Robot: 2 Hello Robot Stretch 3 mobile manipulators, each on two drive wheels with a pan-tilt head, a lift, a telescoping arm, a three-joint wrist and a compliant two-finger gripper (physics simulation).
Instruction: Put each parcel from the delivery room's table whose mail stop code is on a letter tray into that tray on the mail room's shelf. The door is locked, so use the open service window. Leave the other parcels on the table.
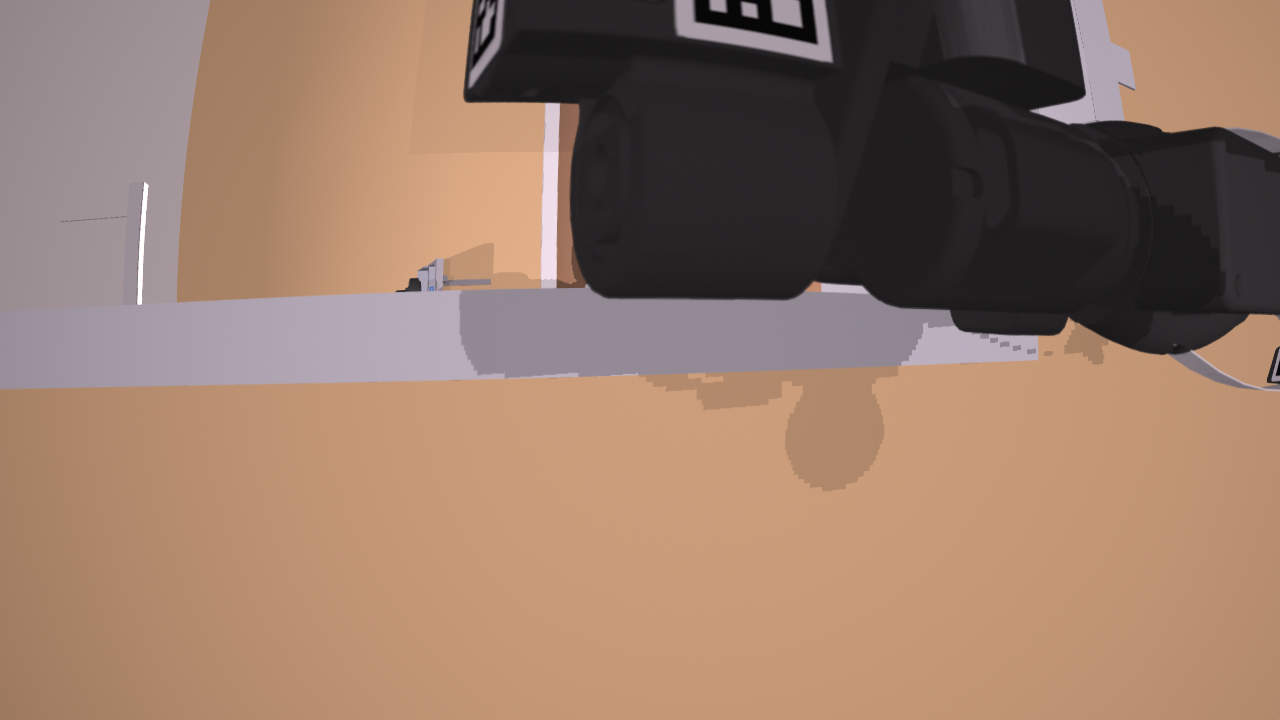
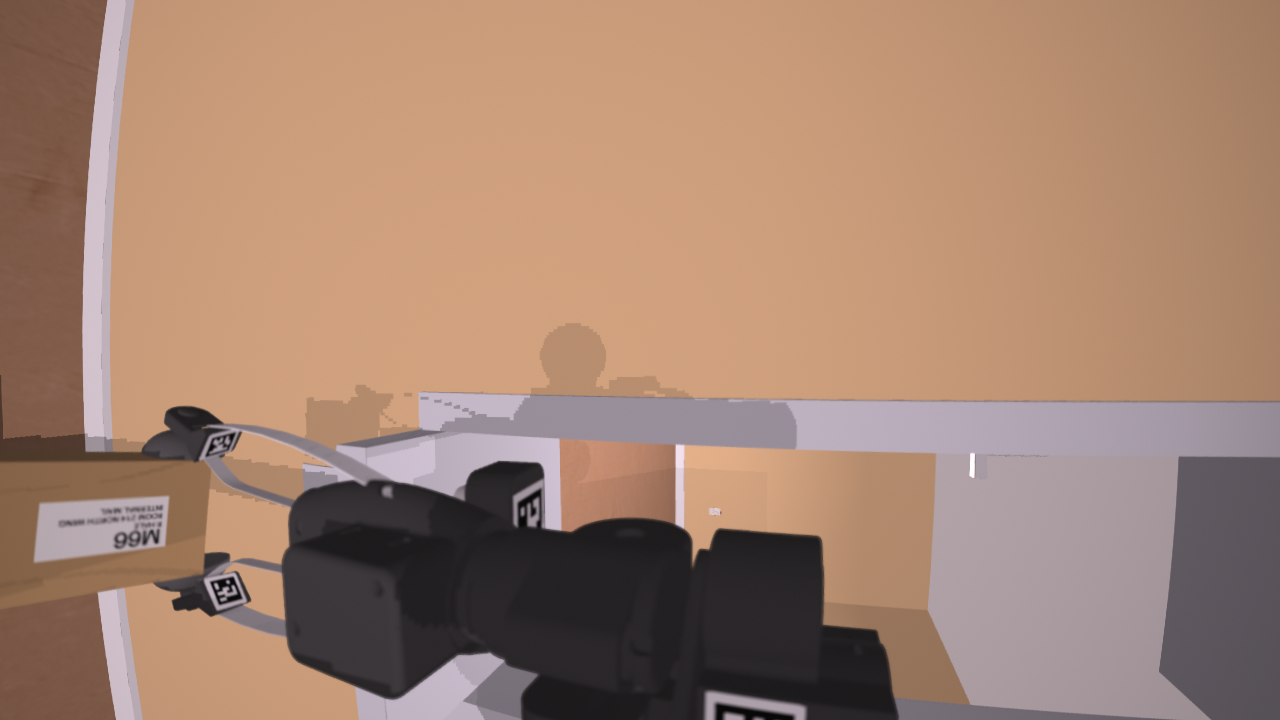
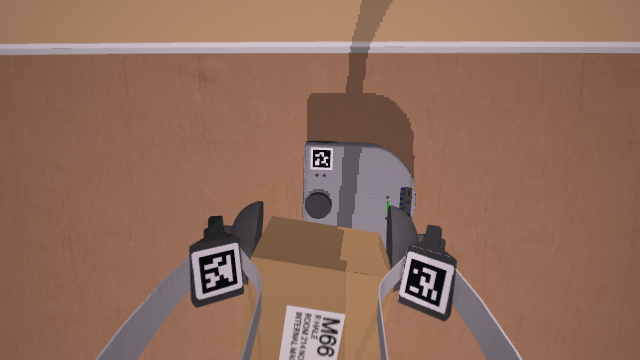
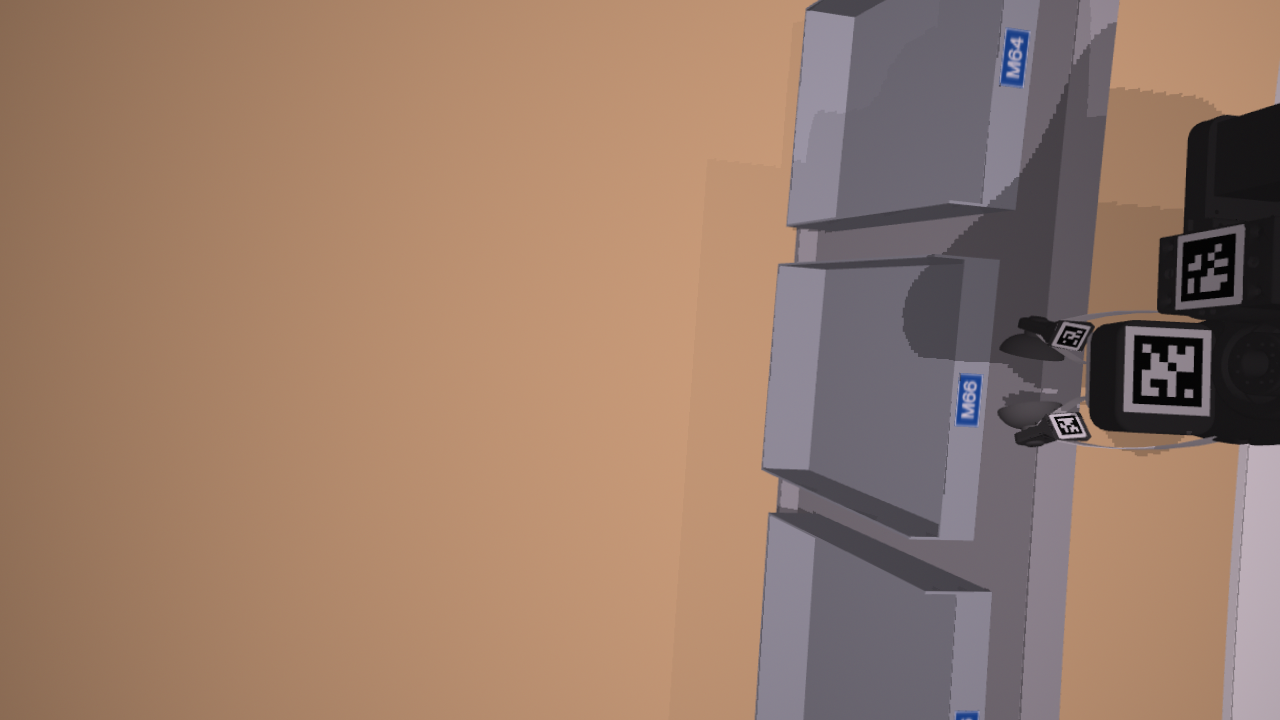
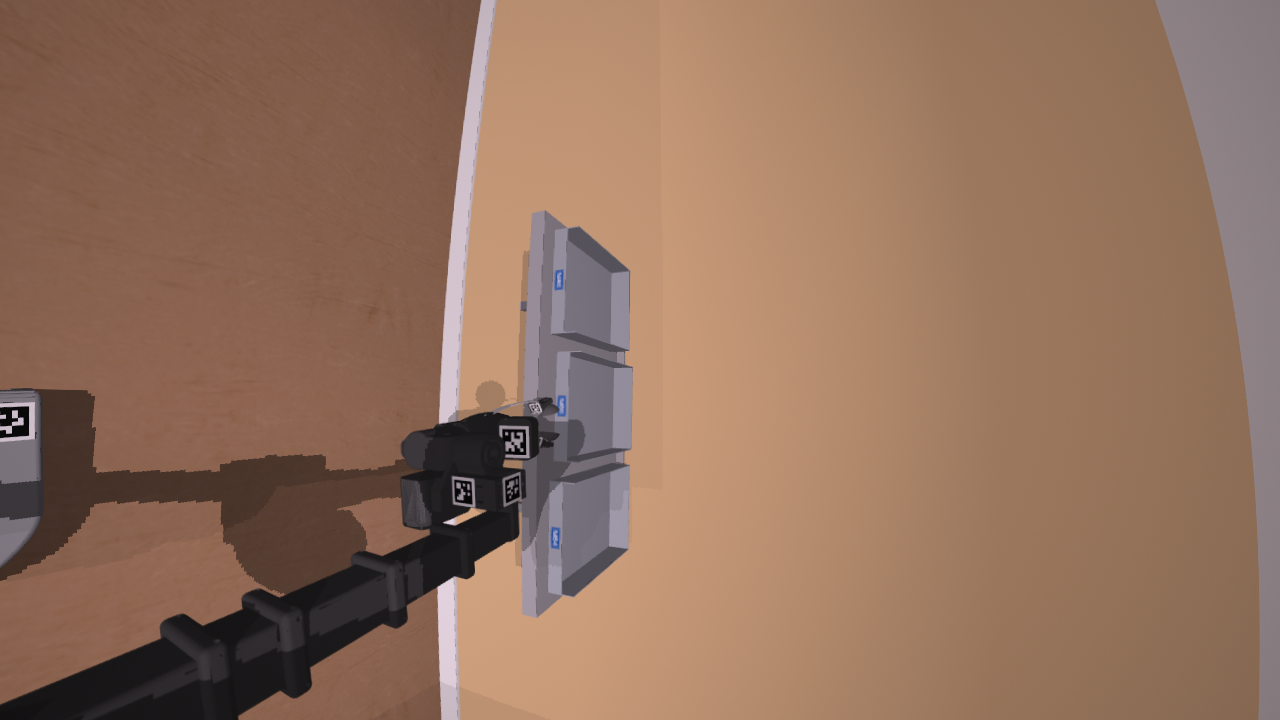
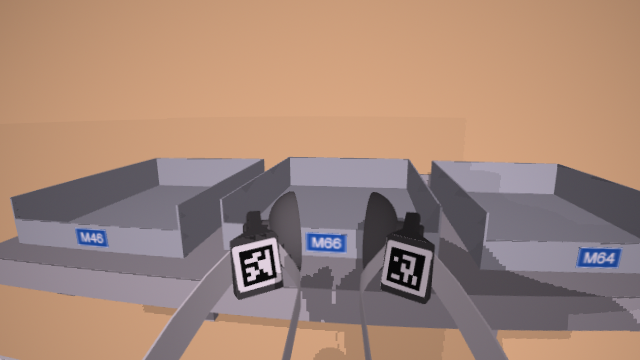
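Note:
A brown parcel labelled M66 (image 2: pixel 80 483) (image 3: pixel 300 280) is between the fingers of r1's gripper (image 2: pixel 186 510) (image 3: pixel 325 230), which is shut on it. It is held high above the floor. r2's gripper (image 4: pixel 1029 379) (image 5: pixel 549 423) (image 6: pixel 333 230) is open and empty, just in front of the M66 tray (image 4: pixel 794 367) (image 5: pixel 620 402) (image 6: pixel 350 172). The M64 tray (image 4: pixel 821 116) (image 6: pixel 510 175) and M46 tray (image 6: pixel 210 172) flank it on the shelf (image 4: pixel 1047 582) (image 6: pixel 125 285). No parcel shows in the visible parts of the trays. The delivery table does not show.
The service window's frame (image 1: pixel 223 340) (image 2: pixel 895 425) runs beside r1's wrist, which hides part of the opening. The far shelf with trays (image 1: pixel 429 275) shows through it. A robot base (image 3: pixel 365 170) stands on the floor below the parcel. r2's extended arm (image 5: pixel 313 617) reaches to the shelf.

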